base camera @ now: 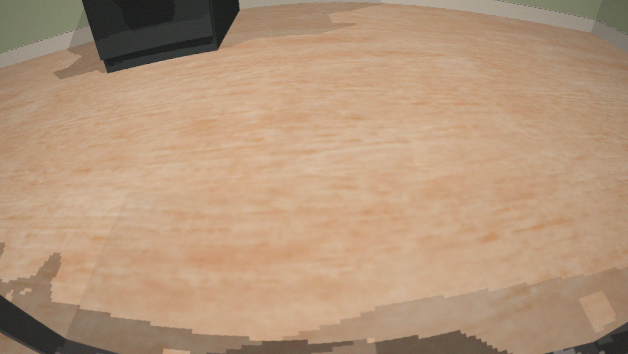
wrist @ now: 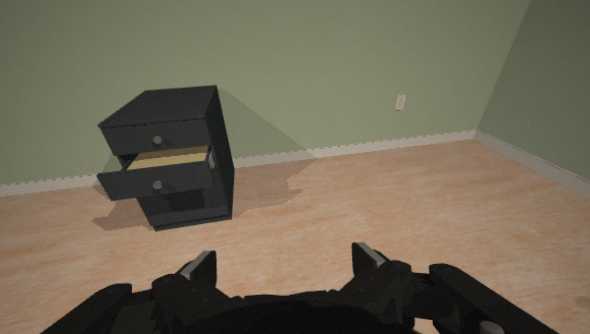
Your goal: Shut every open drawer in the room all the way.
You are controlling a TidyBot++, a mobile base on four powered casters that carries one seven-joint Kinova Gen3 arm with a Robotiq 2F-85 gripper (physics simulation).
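Places are measured from the arm's base along level axes (x ahead, y left, z up), in centimetres.
Pixels of known places: gripper, fingertip midpoint: [wrist: 285,261].
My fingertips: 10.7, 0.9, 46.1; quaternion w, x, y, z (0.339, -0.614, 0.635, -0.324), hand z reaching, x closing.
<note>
Ahead of a thing's pixels: the offset from my fingertips to its top centre, as dx, dy, dz. "pt": to the spot under its first point. Level surfaces: height alone.
A dark cabinet [base camera: 155,35] [wrist: 222,165] stands against the green wall, left of centre in the wrist view; its lower part shows at the top left in the base camera view. Its top drawer {pt +91.3, +42.6, -30.2} [wrist: 185,136] is flush with the cabinet front and has a round grey knob. The drawer below it [wrist: 135,185] is pulled well out, with its pale yellow inside showing and a round knob on its front. The lower front of the cabinet is in shadow. My gripper [wrist: 285,261] is open and empty, at the bottom of the wrist view, apart from the cabinet and nearer the camera.
The green wall [wrist: 320,65] runs behind the cabinet, with a white baseboard [wrist: 390,146] and a small outlet {+164.6, -93.4, -40.0} [wrist: 400,102]. The wall meets another in a corner at the right. Wooden floor {dz -85.7} [base camera: 320,175] [wrist: 400,200] stretches before the cabinet. Dark parts show at the base camera view's bottom corners.
</note>
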